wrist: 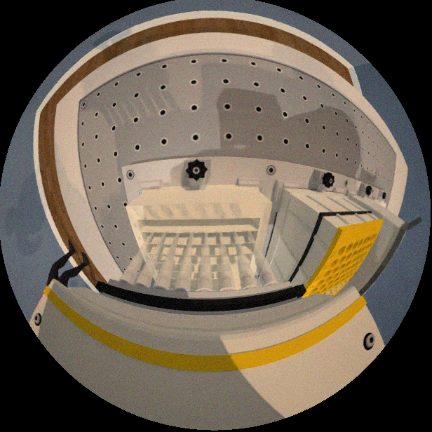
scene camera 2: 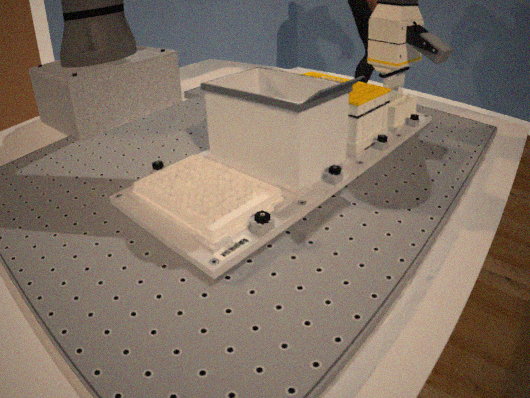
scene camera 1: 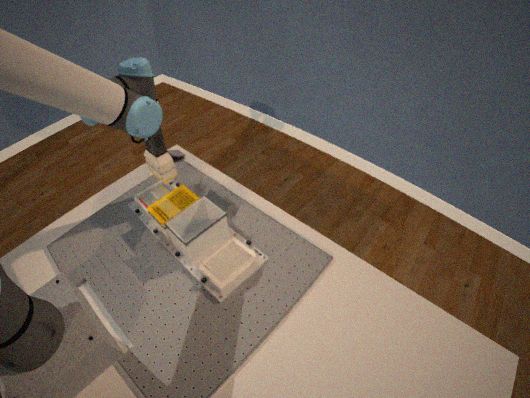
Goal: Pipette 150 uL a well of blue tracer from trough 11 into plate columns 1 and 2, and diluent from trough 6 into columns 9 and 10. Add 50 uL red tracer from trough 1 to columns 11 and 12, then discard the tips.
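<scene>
My eight-channel pipetting head [scene camera 1: 169, 179] [scene camera 2: 394, 82] [wrist: 200, 287] carries a row of clear tips. The tips reach down into the cream trough reservoir [scene camera 2: 402, 111] [wrist: 195, 206] at the far end of the carrier. Which trough they are in, and any liquid in them, I cannot tell. A short red strip [scene camera 1: 142, 202] shows at the reservoir's side in scene camera 1. The white well plate [scene camera 1: 229, 262] [scene camera 2: 200, 192] sits at the carrier's near end. The yellow tip rack [scene camera 1: 175, 204] [scene camera 2: 370, 94] [wrist: 345, 255] stands beside the reservoir, with many open holes.
A tall open-topped waste bin [scene camera 1: 197, 220] [scene camera 2: 250, 130] stands between the tip rack and the plate. Black knobs [scene camera 2: 262, 217] [wrist: 196, 170] line the carrier [scene camera 2: 155, 220]. The grey base block [scene camera 2: 125, 90] is at the back left in scene camera 2. A person's dark legs [wrist: 65, 267] show beyond the table.
</scene>
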